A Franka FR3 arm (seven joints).
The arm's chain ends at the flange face. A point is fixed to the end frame.
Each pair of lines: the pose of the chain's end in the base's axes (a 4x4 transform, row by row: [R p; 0 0 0 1], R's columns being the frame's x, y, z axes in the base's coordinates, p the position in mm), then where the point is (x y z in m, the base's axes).
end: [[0.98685 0.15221 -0.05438 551.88], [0.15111 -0.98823 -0.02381 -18.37], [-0.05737 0.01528 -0.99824 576.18], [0 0 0 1]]
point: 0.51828 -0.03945 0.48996
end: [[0.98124 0.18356 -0.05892 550.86], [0.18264 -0.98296 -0.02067 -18.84], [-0.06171 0.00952 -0.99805 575.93], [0 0 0 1]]
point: 0.51748 -0.04056 0.48978
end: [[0.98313 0.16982 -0.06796 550.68], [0.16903 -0.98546 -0.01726 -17.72], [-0.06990 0.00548 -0.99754 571.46], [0 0 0 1]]
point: 0.51625 -0.03874 0.48555
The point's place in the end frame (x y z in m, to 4 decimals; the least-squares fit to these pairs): -0.0314 0.0144 0.0884
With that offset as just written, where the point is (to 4 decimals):
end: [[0.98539 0.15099 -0.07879 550.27], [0.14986 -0.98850 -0.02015 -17.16], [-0.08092 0.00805 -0.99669 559.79], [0 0 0 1]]
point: 0.5145 -0.0379 0.4743
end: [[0.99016 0.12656 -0.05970 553.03], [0.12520 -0.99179 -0.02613 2.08], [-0.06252 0.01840 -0.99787 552.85], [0 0 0 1]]
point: 0.5185 -0.0184 0.4669
